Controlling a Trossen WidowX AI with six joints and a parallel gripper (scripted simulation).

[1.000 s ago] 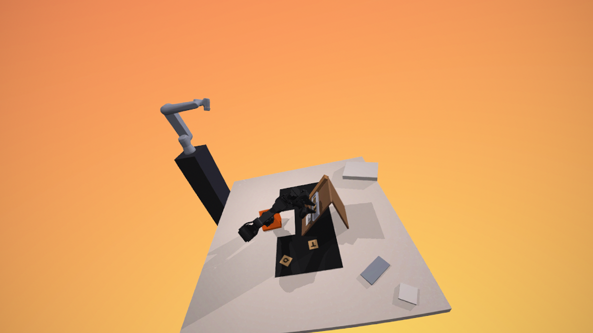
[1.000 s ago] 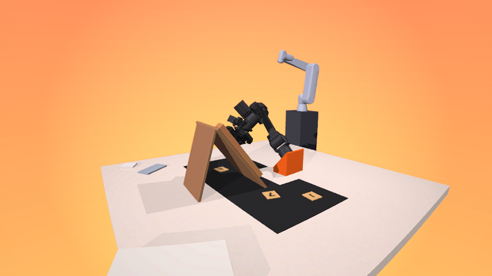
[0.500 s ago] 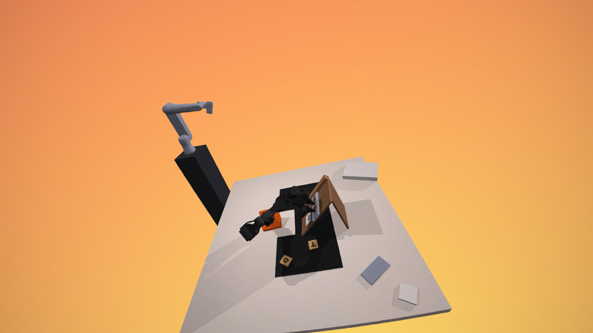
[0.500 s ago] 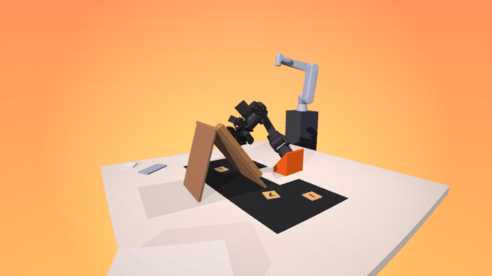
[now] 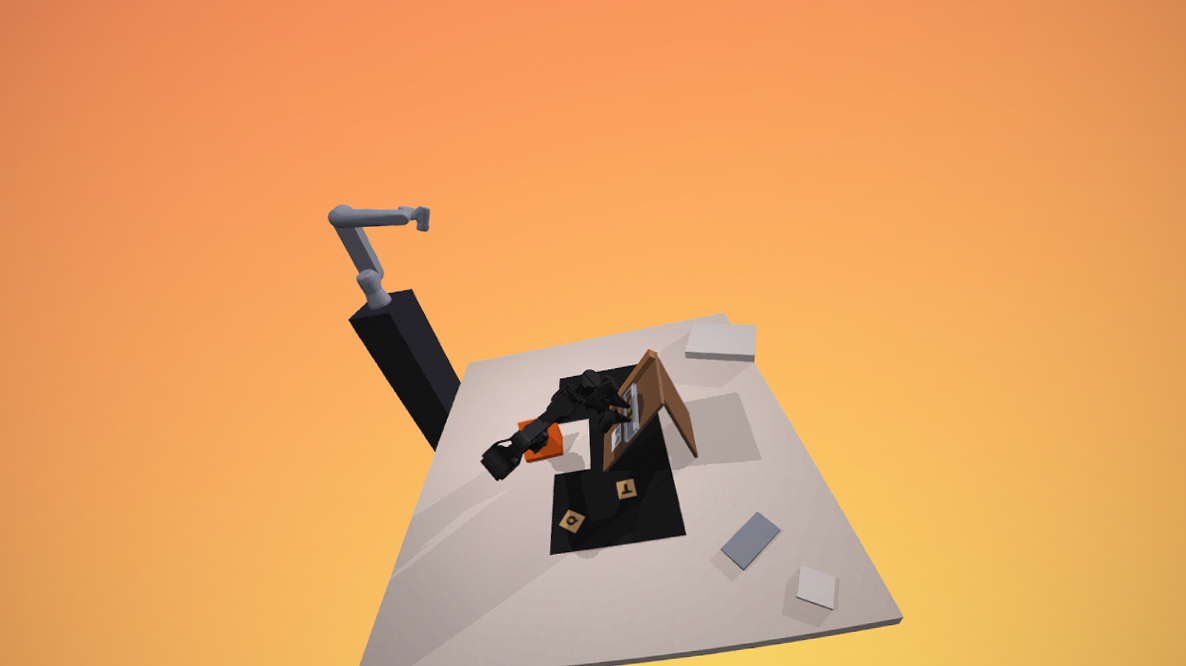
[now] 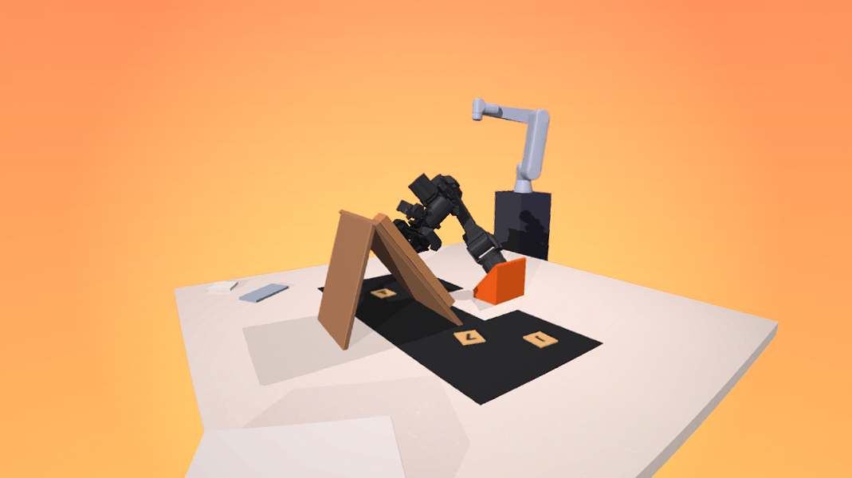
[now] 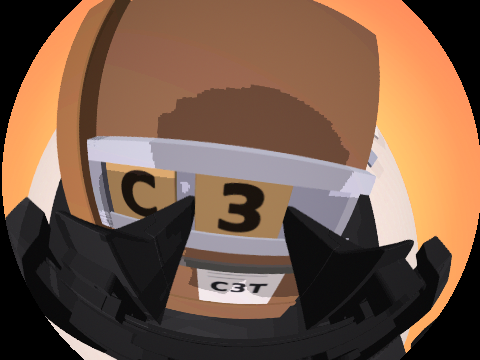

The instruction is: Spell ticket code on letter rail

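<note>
The white ticket is 60 mm behind my gripper tip, 10 mm to the right of it and 80 mm below it. The rest, counted from my gripper tip: black mat: 140 mm behind, 40 mm to the left, 160 mm below; grey slab: 290 mm ahead, 340 mm to the right, 160 mm below; white square: 420 mm ahead, 460 mm to the right, 160 mm below.
</note>
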